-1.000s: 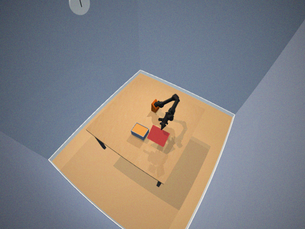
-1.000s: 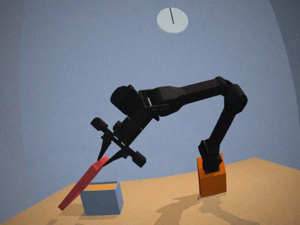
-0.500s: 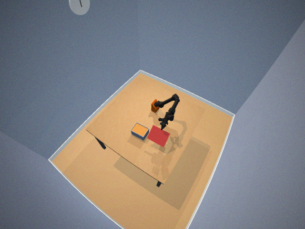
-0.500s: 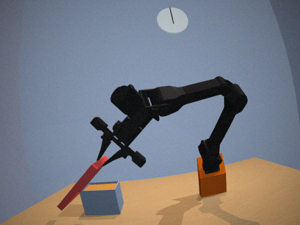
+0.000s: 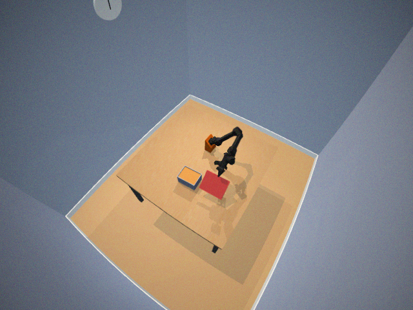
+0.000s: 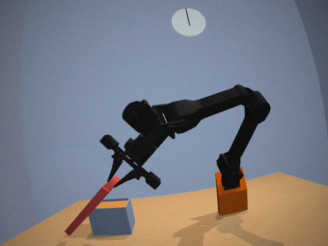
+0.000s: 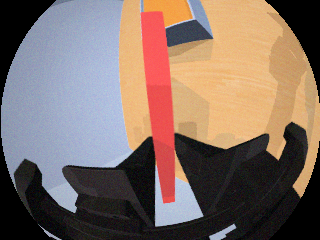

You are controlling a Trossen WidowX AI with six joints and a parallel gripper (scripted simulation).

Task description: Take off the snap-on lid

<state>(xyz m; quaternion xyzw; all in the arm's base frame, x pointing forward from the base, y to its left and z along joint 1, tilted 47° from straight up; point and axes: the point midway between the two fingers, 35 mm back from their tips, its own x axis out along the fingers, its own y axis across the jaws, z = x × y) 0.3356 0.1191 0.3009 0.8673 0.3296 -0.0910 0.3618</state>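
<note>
My gripper tip is 70 mm short of the red lid and 50 mm above it. The rest, counted from my gripper tip: storage box: 90 mm ahead, 260 mm to the right, 160 mm below.
</note>
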